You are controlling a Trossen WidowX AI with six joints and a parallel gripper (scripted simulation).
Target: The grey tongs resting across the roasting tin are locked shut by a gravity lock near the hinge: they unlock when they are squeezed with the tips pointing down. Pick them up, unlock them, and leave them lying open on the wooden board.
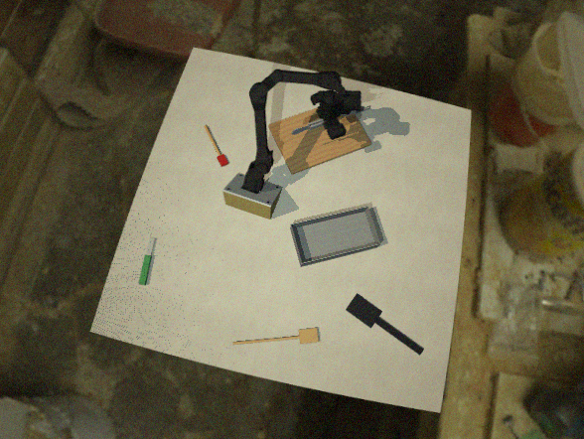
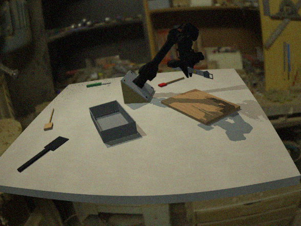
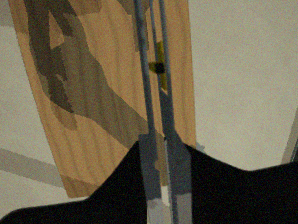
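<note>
Now: the wooden board 150 mm below my gripper tip, 40 mm to the left of it and 20 mm behind it. Round my gripper tip: grey roasting tin (360 mm to the right, 170 mm ahead, 130 mm below); then black spatula (600 mm to the right, 450 mm ahead, 150 mm below).
</note>
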